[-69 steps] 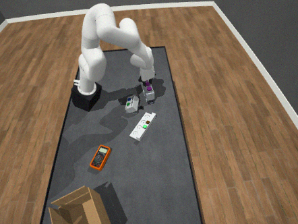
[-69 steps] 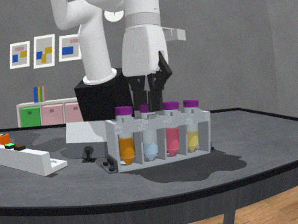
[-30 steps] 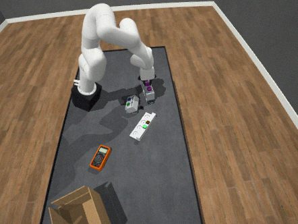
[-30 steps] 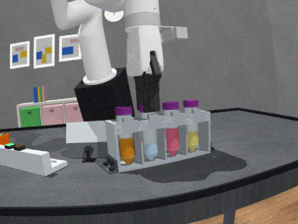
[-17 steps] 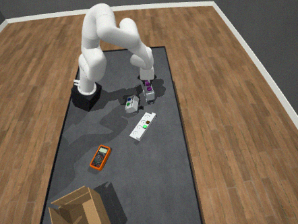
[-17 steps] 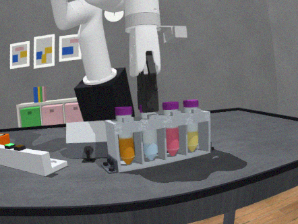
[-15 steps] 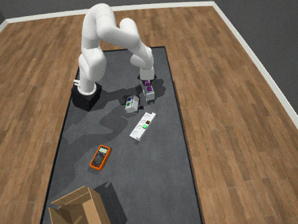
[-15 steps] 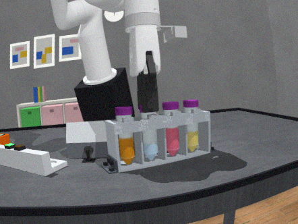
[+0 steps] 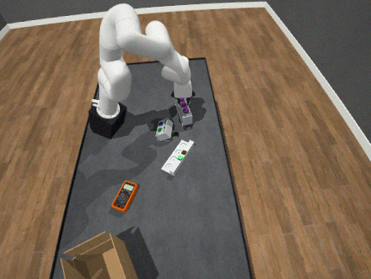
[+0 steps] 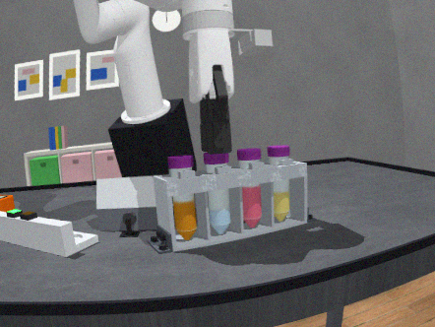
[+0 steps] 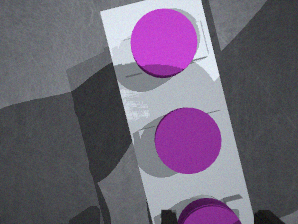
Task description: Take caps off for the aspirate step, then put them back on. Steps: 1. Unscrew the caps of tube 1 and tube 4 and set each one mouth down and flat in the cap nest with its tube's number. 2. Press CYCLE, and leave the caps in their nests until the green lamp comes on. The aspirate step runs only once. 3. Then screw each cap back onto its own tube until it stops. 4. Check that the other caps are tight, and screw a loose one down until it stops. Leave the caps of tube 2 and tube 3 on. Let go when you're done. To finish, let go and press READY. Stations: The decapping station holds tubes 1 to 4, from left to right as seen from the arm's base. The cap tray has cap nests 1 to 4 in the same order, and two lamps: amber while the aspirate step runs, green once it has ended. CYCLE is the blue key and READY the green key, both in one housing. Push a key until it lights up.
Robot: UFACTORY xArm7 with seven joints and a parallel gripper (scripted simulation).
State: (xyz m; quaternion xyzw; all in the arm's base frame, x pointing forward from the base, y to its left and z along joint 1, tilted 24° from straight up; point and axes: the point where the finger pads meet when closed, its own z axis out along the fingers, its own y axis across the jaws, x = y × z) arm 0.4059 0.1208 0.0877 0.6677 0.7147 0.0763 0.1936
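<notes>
Right now the green key is 14 cm behind my hand, 15 cm to the right of it and 7 cm below it. Also, from my hand: cardboard box: 28 cm behind, 90 cm to the right, 6 cm below; then key housing: 12 cm behind, 13 cm to the right, 9 cm below; then blue key: 14 cm behind, 11 cm to the right, 7 cm below.
</notes>
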